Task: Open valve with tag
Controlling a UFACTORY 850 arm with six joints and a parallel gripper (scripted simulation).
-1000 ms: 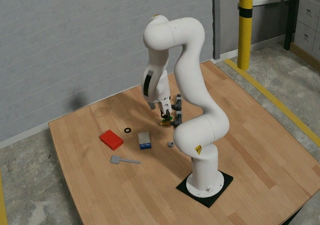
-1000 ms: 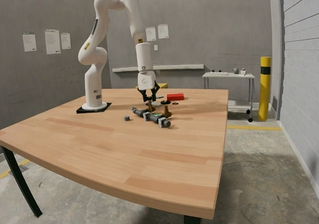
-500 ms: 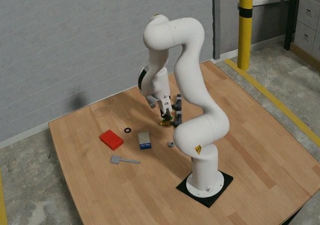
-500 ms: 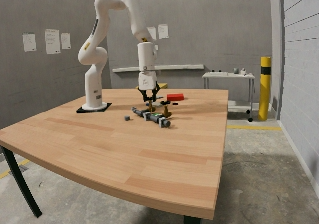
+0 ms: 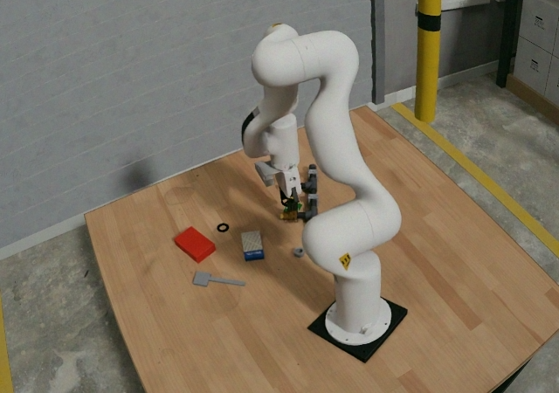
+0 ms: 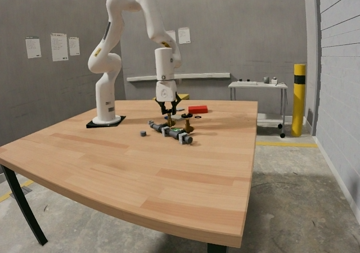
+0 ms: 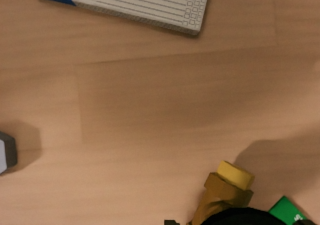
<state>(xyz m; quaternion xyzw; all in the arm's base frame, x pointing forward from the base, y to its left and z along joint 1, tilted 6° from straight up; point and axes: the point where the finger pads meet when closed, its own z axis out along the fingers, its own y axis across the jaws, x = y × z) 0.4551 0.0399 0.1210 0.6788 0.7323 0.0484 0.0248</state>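
My hand is 90 mm above the green tag, 50 mm short of it and 30 mm to the left of it. The rest, counted from my hand: red block: 330 mm to the left, 80 mm below; then grey paddle-shaped tool: 300 mm to the left, 160 mm behind, 90 mm below; then blue-and-grey box: 150 mm to the left, 80 mm below, 70 mm behind.
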